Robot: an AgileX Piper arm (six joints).
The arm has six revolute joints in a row. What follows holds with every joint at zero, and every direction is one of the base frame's. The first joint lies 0.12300 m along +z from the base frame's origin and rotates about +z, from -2.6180 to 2.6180 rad. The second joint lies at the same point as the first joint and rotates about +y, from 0.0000 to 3.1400 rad. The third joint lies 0.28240 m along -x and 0.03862 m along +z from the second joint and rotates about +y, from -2.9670 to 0.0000 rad. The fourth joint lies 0.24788 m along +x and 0.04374 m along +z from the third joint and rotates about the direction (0.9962, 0, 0.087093), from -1.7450 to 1.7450 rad. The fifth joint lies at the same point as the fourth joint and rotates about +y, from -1.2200 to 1.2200 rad. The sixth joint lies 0.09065 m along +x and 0.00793 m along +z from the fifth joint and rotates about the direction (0.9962, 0, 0.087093), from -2.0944 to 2.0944 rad. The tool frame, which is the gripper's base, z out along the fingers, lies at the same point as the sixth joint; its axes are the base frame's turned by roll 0.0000, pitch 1.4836 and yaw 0.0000 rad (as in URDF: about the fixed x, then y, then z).
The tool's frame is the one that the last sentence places.
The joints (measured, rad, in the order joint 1, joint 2, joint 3, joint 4, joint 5, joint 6), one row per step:
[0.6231 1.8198 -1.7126 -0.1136 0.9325 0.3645]
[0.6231 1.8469 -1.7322 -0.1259 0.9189 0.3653]
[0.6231 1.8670 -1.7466 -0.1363 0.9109 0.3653]
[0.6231 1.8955 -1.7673 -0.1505 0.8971 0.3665]
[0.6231 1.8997 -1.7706 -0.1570 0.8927 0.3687]
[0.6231 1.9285 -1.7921 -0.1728 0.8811 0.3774]
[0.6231 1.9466 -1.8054 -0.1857 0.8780 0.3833]
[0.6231 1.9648 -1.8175 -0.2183 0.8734 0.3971]
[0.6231 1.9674 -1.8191 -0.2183 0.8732 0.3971]
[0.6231 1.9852 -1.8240 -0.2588 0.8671 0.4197]
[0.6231 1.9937 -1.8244 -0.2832 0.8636 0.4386]
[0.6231 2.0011 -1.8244 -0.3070 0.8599 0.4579]
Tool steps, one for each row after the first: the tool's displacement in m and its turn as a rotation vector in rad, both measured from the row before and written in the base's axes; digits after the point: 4 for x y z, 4 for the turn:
[0.0067 0.0038 -0.0045 -0.0060 -0.0118 0.0013]
[0.0049 0.0026 -0.0036 -0.0071 -0.0079 0.0014]
[0.0069 0.0039 -0.0050 -0.0074 -0.0127 0.0015]
[0.0013 0.0004 -0.0005 -0.0020 -0.0060 -0.0008]
[0.0068 0.0037 -0.0052 -0.0055 -0.0104 -0.0043]
[0.0041 0.0019 -0.0036 -0.0081 -0.0047 -0.0034]
[0.0049 0.0008 -0.0037 -0.0194 -0.0146 -0.0081]
[0.0005 0.0003 -0.0007 -0.0005 0.0007 0.0000]
[0.0048 0.0002 -0.0056 -0.0235 -0.0134 -0.0136]
[0.0024 -0.0002 -0.0031 -0.0112 -0.0069 -0.0119]
[0.0022 -0.0003 -0.0027 -0.0098 -0.0075 -0.0119]

